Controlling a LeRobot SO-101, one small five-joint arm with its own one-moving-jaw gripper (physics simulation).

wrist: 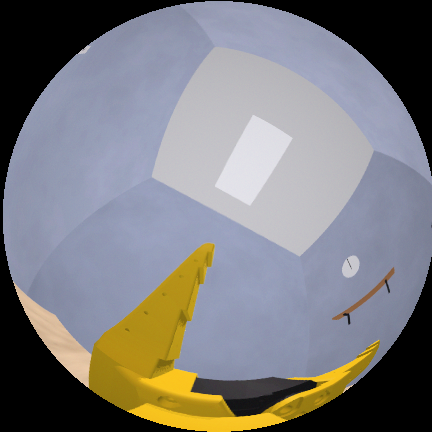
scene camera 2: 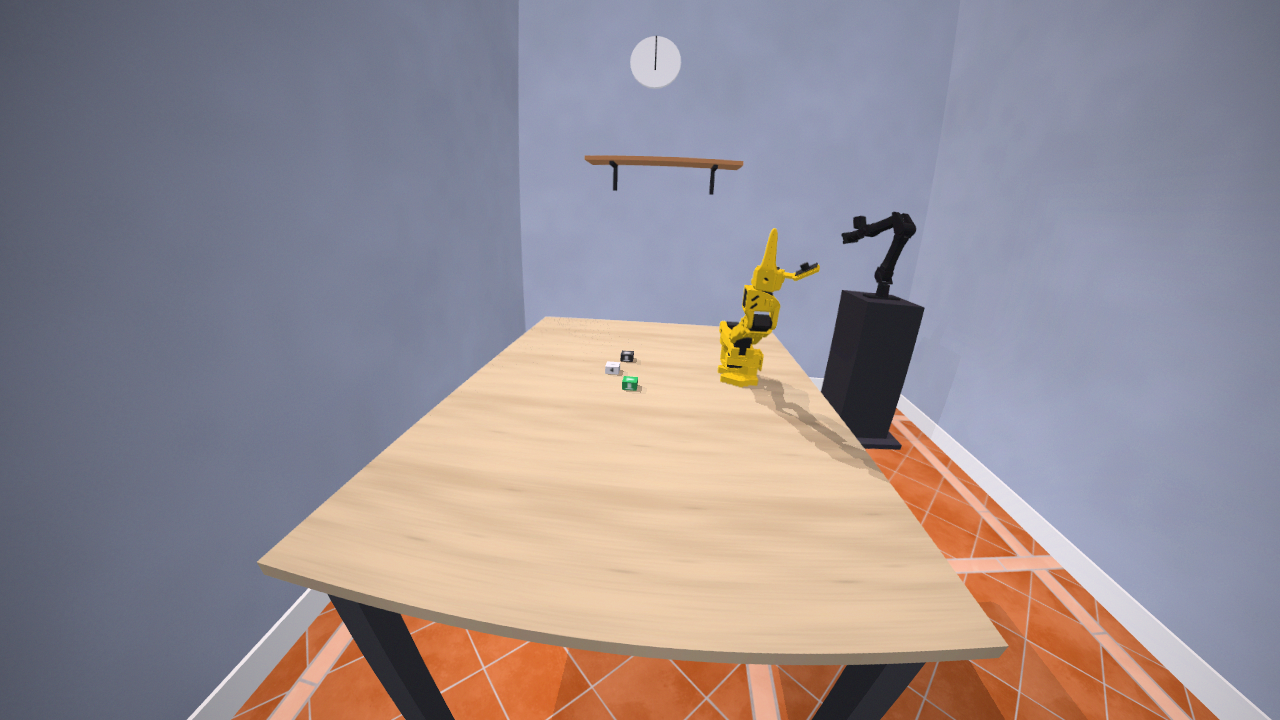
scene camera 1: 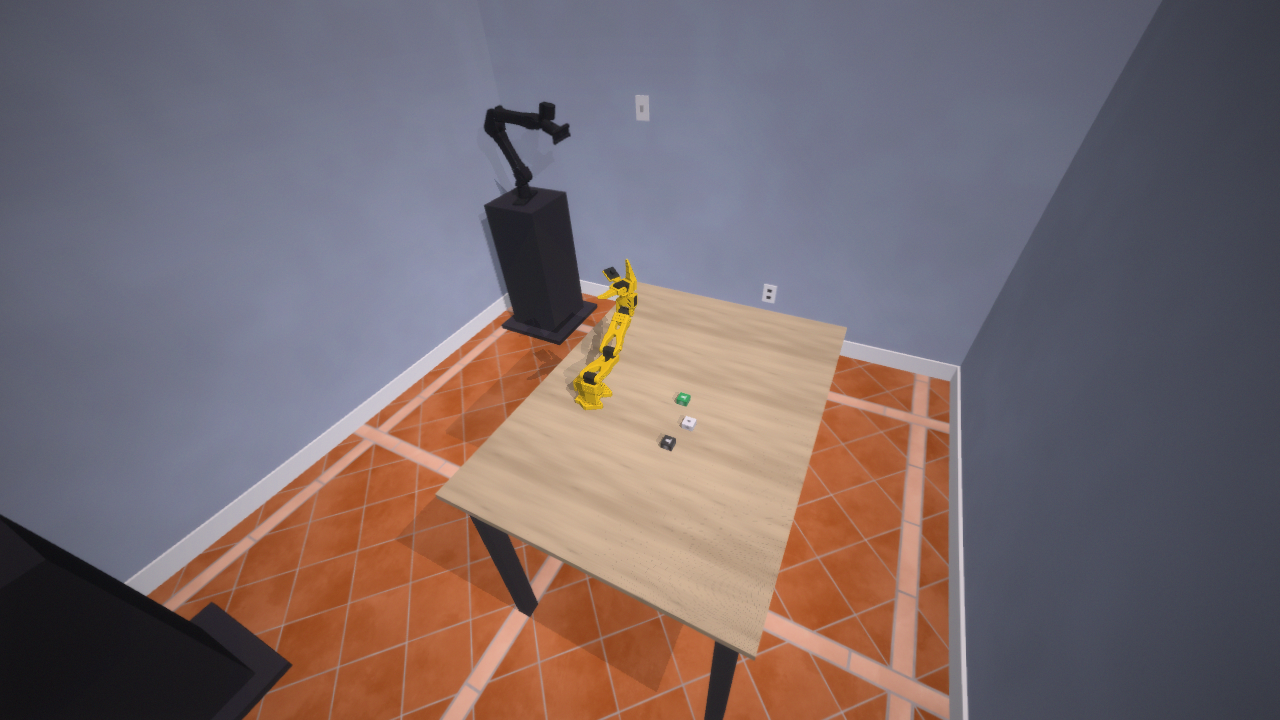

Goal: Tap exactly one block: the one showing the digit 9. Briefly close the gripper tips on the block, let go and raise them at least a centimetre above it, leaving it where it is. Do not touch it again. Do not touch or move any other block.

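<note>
Three small blocks lie on the wooden table: a green block (scene camera 1: 682, 399) (scene camera 2: 630, 383), a white block (scene camera 1: 688, 422) (scene camera 2: 612, 368) and a black block (scene camera 1: 667, 442) (scene camera 2: 626, 356). They stand apart from one another. Each bears a mark too small to read, so I cannot tell which shows the 9. My gripper (scene camera 1: 614, 279) (scene camera 2: 795, 248) (wrist: 295, 293) is wide open and empty, raised high on the yellow arm and pointing up, well away from the blocks. No block shows in the wrist view.
The wooden table (scene camera 1: 572, 528) (scene camera 2: 572, 537) carries the yellow arm's base (scene camera 1: 591, 394) (scene camera 2: 740, 368) near one long edge. A black arm (scene camera 1: 506, 147) (scene camera 2: 887, 255) stands on a dark pedestal (scene camera 1: 537, 259) (scene camera 2: 868, 367) beyond that edge. A shelf (scene camera 2: 664, 162) hangs on the wall.
</note>
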